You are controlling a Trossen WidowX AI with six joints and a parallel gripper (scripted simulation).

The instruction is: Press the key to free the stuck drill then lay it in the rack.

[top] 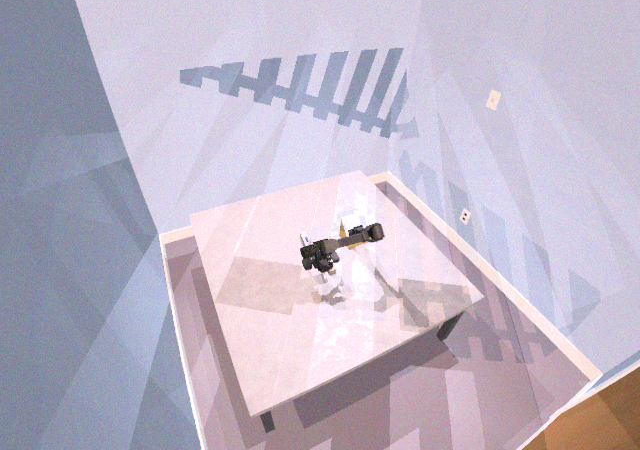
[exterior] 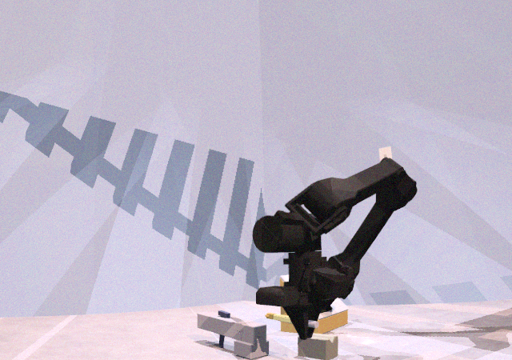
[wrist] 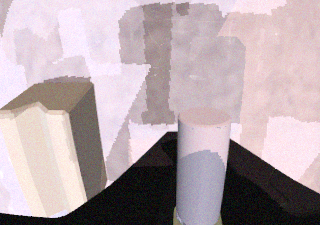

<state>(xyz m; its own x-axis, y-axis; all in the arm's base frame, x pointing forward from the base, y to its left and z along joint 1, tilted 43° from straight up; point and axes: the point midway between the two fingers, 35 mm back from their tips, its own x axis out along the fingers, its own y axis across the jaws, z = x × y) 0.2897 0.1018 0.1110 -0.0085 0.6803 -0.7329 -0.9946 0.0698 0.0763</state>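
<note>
My gripper tip is 4 cm to the left of the drill and 3 cm below it. The rest, counted from my gripper tip: dark blue part (2 cm behind, 22 cm to the right).
</note>
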